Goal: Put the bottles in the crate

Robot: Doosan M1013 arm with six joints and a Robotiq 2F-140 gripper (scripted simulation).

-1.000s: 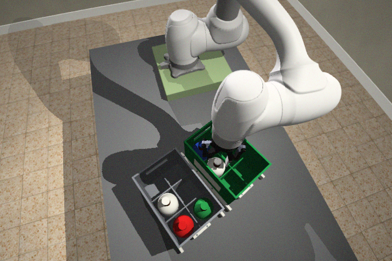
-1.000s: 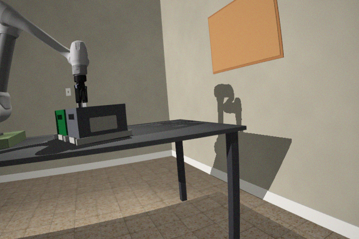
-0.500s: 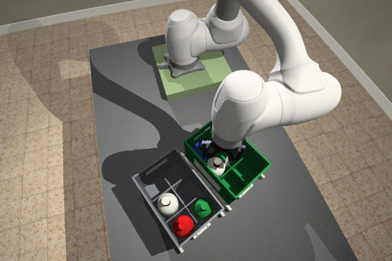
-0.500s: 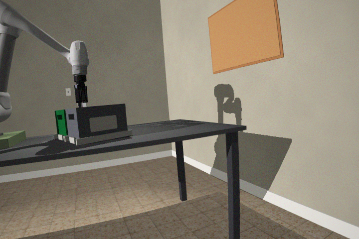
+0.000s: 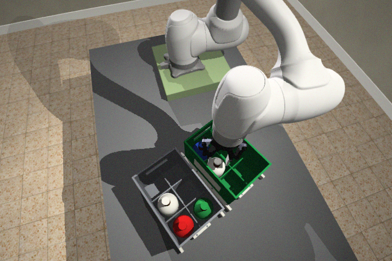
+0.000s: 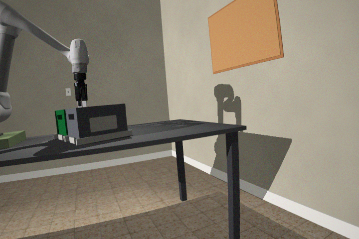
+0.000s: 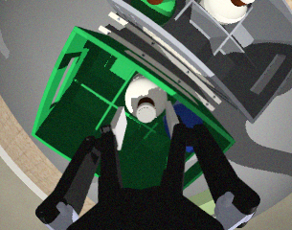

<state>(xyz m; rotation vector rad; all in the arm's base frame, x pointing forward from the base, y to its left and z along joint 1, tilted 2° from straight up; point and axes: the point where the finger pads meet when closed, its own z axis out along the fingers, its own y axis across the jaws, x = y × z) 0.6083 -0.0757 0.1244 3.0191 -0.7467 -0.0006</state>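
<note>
Now: hand 190 mm to the left of the red bottle, 160 mm short of it and 100 mm above it. The rest, counted from my hand: blue bottle (100 mm below, 80 mm behind, 30 mm to the right); green bottle (130 mm ahead, 110 mm to the right, 100 mm below); green crate (100 mm below, 40 mm to the left, 10 mm behind).
</note>
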